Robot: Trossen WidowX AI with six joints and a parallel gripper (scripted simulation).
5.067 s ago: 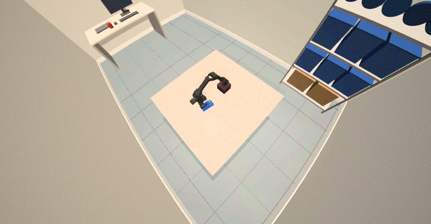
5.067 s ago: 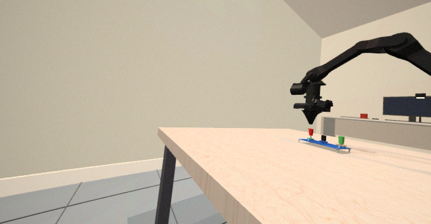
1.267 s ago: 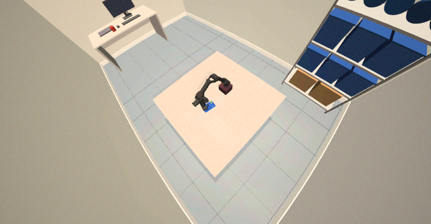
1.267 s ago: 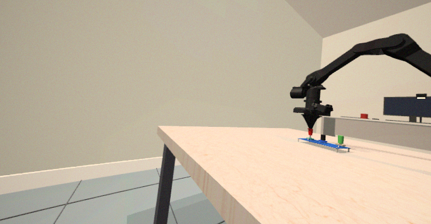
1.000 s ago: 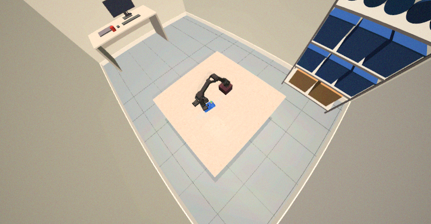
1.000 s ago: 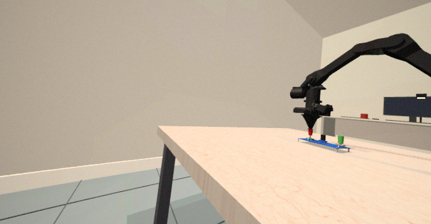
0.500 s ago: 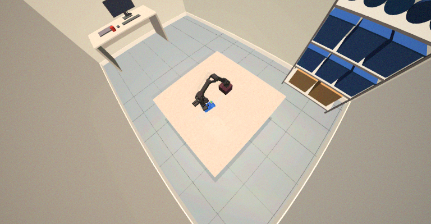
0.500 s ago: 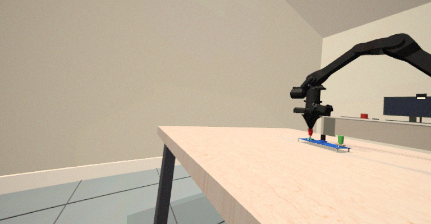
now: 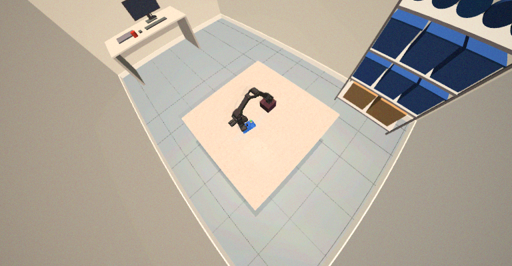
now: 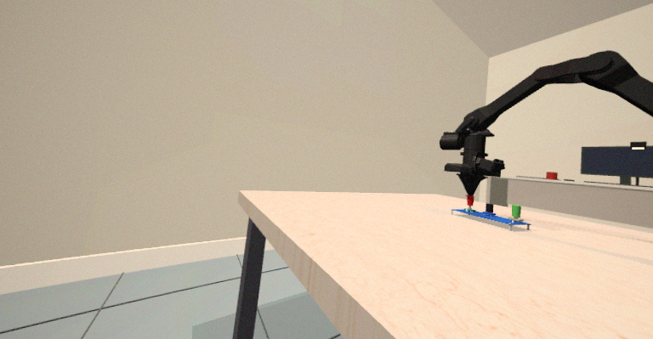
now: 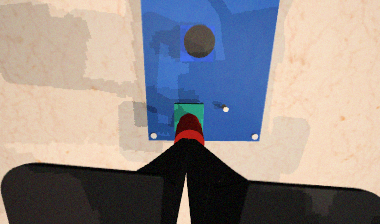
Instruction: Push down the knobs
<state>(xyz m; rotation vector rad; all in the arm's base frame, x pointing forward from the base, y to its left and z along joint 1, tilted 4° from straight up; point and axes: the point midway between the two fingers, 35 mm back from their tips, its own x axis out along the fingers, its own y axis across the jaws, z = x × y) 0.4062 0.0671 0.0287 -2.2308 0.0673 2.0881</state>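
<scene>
Now: the red knob 10 mm below my gripper tip. Also, from my gripper tip: green knob: 120 mm behind, 10 mm to the right, 20 mm below.
</scene>
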